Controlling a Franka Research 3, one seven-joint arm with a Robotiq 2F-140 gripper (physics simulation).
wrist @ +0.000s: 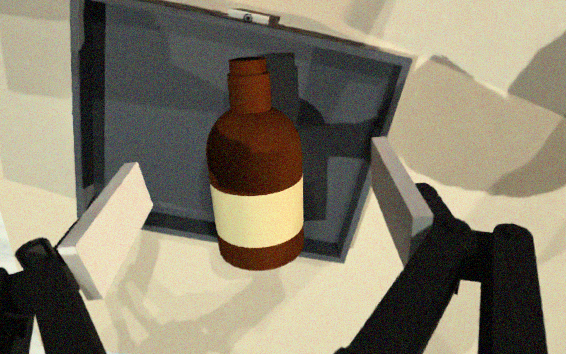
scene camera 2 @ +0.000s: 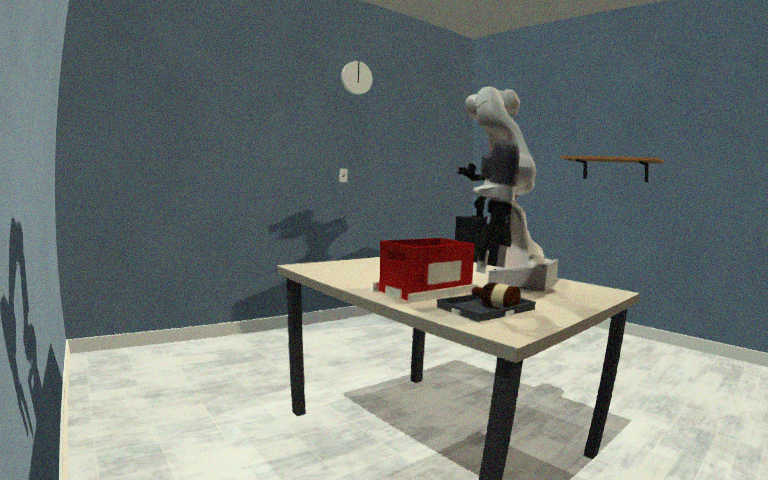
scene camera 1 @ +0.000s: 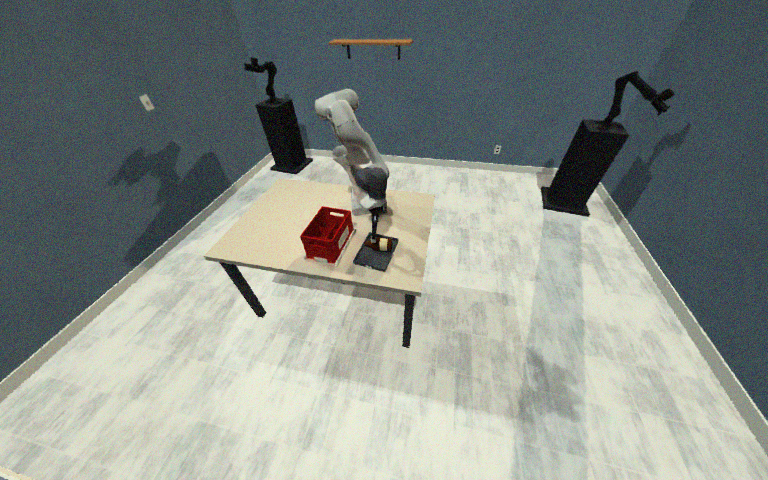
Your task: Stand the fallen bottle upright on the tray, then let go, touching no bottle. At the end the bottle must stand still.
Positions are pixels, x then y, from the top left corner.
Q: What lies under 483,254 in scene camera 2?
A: The gripper.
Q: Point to a brown bottle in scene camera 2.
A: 497,295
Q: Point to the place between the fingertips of the gripper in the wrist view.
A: At 255,173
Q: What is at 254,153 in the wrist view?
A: A brown bottle.
